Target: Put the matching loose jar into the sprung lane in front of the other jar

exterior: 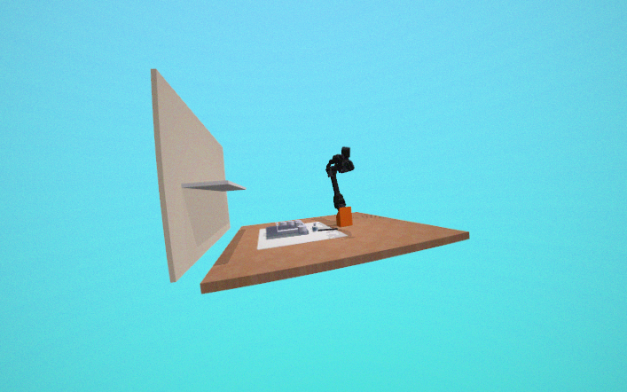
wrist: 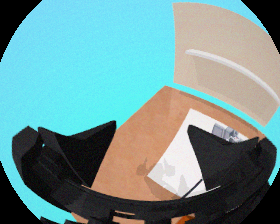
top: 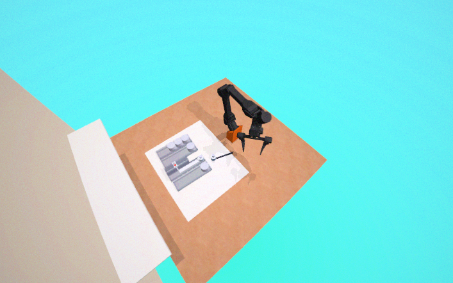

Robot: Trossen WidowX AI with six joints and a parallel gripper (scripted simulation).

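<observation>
Now: the thin black rod 3 cm behind my gripper tip, 22 cm to the right of it and 37 cm below it. Round my gripper tip: red mark: 29 cm ahead, 40 cm to the right, 31 cm below; grey lane rack: 26 cm ahead, 38 cm to the right, 36 cm below; shelf: 62 cm ahead, 41 cm to the right, 1 cm below.
</observation>
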